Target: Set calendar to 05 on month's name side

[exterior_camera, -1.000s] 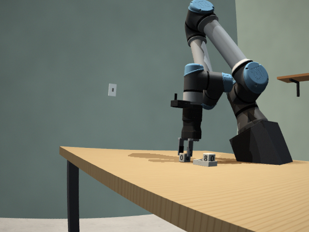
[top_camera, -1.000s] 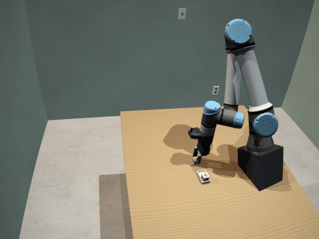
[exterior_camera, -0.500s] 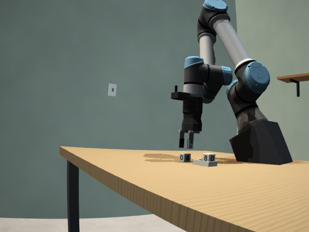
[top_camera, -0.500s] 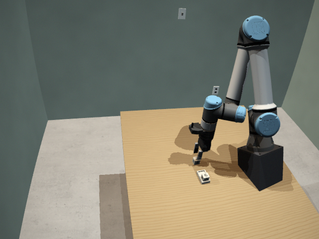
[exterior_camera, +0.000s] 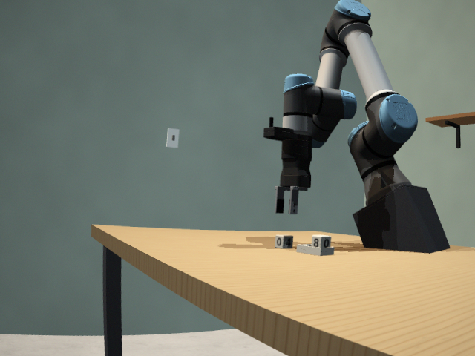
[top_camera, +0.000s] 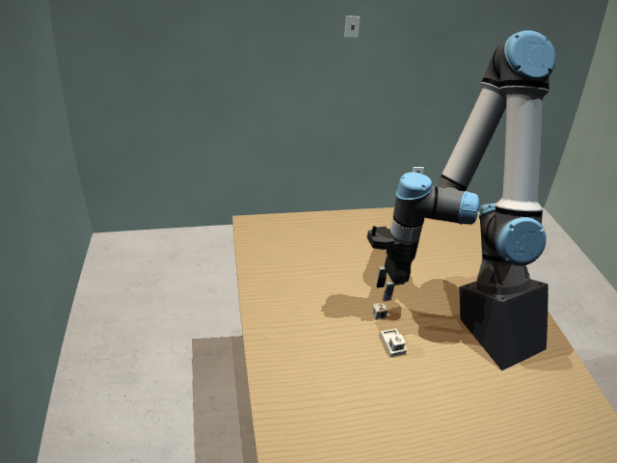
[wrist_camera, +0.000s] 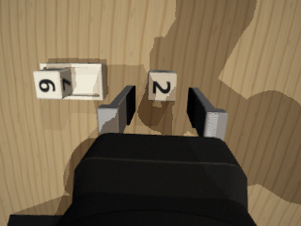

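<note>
My hand is 11 cm to the right of the small calendar tray, 9 cm above it and 1 cm past it.
</note>
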